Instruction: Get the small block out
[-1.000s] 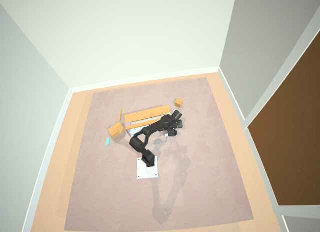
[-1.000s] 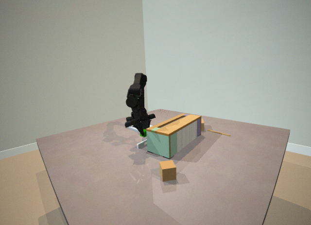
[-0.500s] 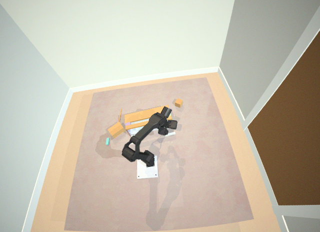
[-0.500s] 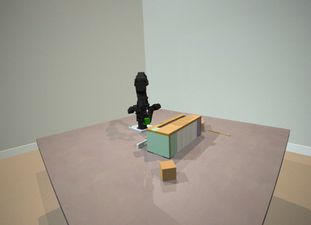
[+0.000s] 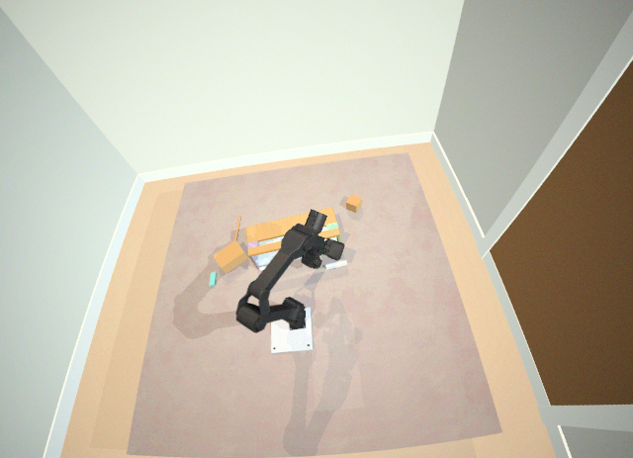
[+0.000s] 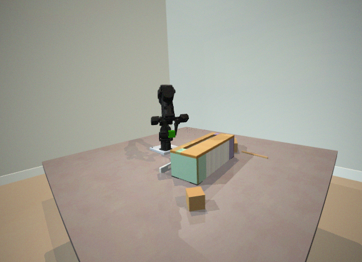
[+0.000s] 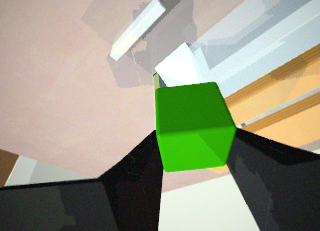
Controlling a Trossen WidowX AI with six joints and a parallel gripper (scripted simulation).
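My gripper tip is 1 cm past the green block, 1 cm to the right of it and 1 cm below it. From my gripper tip the other things lie so: orange cube: 28 cm ahead, 17 cm to the right, 14 cm below; then thin stick: 26 cm ahead, 41 cm to the left, 17 cm below; then box: 7 cm ahead, 13 cm to the left, 11 cm below.
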